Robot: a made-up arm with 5 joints. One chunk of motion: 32 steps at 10 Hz.
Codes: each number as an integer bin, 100 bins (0 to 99) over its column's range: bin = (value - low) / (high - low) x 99, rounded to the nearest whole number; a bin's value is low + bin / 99 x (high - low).
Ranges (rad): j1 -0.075..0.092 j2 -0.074..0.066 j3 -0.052..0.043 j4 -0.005..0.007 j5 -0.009..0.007
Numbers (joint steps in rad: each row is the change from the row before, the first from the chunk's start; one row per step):
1: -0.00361 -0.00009 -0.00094 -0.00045 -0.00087
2: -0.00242 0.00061 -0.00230 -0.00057 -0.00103
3: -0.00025 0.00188 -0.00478 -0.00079 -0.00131
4: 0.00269 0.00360 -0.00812 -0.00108 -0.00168
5: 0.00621 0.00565 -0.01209 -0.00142 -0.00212
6: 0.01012 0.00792 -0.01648 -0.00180 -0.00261
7: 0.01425 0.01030 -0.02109 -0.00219 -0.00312
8: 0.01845 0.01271 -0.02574 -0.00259 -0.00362
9: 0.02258 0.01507 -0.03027 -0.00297 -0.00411
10: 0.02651 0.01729 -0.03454 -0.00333 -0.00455
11: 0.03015 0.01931 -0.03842 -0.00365 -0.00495
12: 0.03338 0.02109 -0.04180 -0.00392 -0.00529
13: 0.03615 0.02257 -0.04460 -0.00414 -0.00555
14: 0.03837 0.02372 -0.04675 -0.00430 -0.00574
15: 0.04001 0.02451 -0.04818 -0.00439 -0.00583
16: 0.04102 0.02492 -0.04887 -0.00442 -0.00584
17: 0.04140 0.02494 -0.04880 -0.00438 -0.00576
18: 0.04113 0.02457 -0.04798 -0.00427 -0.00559
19: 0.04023 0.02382 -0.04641 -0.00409 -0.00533
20: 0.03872 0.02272 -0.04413 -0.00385 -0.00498
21: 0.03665 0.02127 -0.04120 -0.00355 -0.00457
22: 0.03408 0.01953 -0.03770 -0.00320 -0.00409
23: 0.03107 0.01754 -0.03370 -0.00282 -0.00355
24: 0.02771 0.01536 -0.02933 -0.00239 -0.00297
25: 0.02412 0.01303 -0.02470 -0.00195 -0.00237
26: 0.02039 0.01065 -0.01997 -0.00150 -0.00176
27: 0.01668 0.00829 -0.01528 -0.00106 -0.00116
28: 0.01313 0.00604 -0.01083 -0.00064 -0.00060
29: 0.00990 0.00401 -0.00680 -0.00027 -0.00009
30: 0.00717 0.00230 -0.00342 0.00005 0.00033
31: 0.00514 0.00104 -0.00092 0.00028 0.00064
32: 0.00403 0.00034 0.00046 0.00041 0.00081
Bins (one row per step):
1: 42 52 53 38 50
2: 43 53 52 37 49
3: 44 54 49 35 48
4: 46 55 46 32 45
5: 48 56 42 30 43
6: 50 58 37 26 40
7: 53 60 32 23 36
8: 55 61 27 20 33
9: 58 63 23 17 30
10: 60 65 18 14 28
11: 62 66 14 11 25
12: 64 67 11 9 23
13: 66 68 8 7 21
14: 67 69 5 6 20
15: 68 70 4 5 20
16: 69 70 3 5 20
17: 69 70 3 5 20
18: 69 70 4 6 21
19: 68 69 6 8 23
20: 67 68 8 9 25
21: 66 67 11 12 27
22: 65 66 15 15 30
23: 63 65 19 18 34
24: 61 63 24 22 37
25: 59 62 28 25 41
26: 57 60 33 29 45
27: 54 58 38 33 49
28: 52 57 43 36 52
29: 50 55 47 39 55
30: 49 54 51 42 58
31: 48 53 53 44 60
32: 47 53 55 45 61

